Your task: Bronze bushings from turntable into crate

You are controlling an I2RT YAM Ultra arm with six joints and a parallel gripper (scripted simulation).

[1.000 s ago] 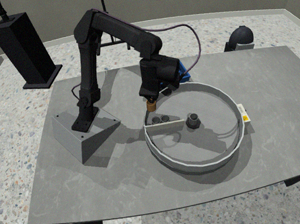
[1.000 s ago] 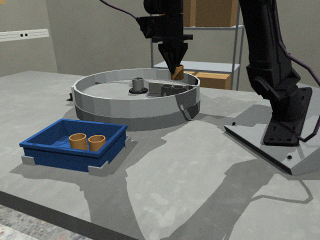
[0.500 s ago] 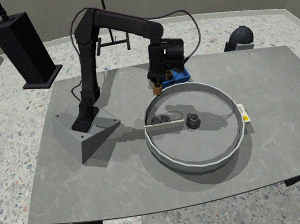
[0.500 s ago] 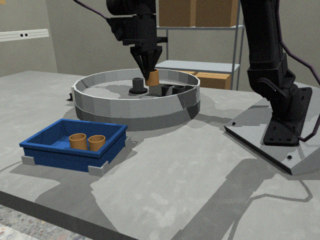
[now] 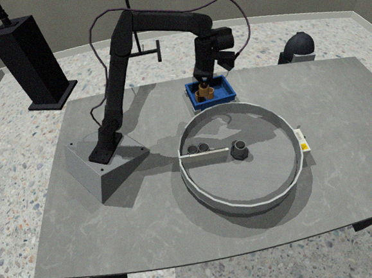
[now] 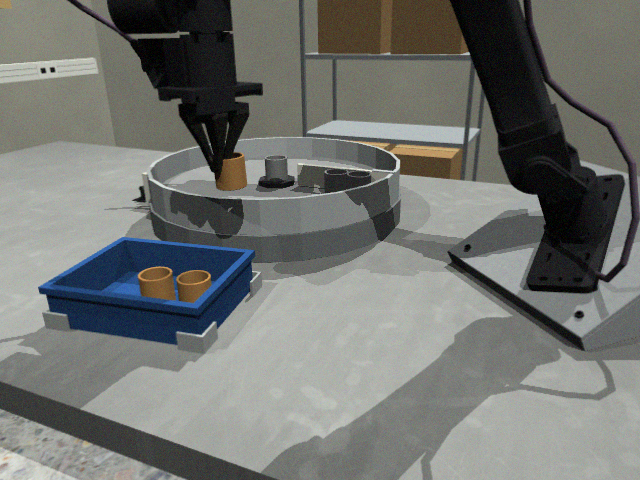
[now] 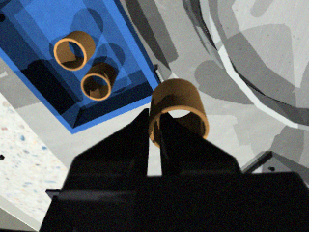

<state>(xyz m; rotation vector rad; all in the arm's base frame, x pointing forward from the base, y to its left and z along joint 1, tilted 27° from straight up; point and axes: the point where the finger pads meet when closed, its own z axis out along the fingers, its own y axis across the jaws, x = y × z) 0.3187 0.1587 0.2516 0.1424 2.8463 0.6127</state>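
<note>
My hand is 130 mm above the blue crate, 100 mm to the right of it and 20 mm short of it. Also, from my hand: turntable 240 mm to the right, 130 mm ahead, 100 mm below.
</note>
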